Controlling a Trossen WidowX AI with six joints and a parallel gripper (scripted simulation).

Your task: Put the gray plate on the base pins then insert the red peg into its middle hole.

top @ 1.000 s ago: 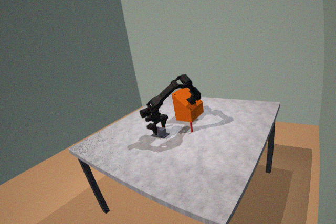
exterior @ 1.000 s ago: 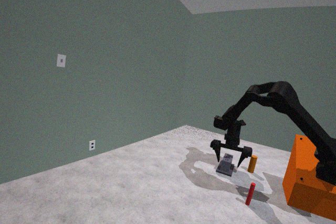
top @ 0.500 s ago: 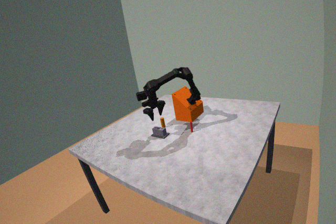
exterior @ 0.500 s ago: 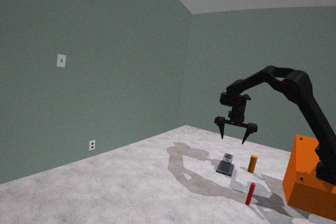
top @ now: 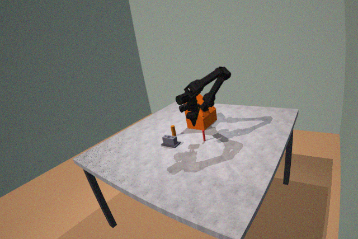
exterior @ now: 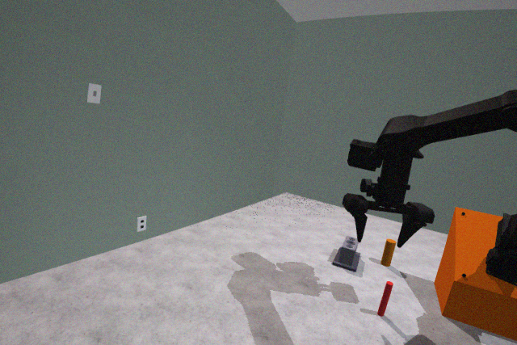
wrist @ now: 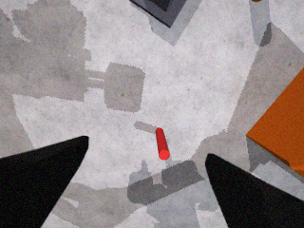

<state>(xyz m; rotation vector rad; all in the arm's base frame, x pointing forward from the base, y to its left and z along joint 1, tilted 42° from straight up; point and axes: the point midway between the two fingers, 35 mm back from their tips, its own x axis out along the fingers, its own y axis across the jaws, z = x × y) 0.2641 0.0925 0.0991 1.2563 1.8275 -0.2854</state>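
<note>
My gripper tip is 40 mm past the red peg, 20 mm to the right of it and 110 mm above it. From my gripper tip the other things lie so: gray base (100 mm ahead, 160 mm to the right, 140 mm below); then short orange peg (10 mm behind, 230 mm to the right, 110 mm below); then gray plate (100 mm ahead, 160 mm to the right, 100 mm below).
</note>
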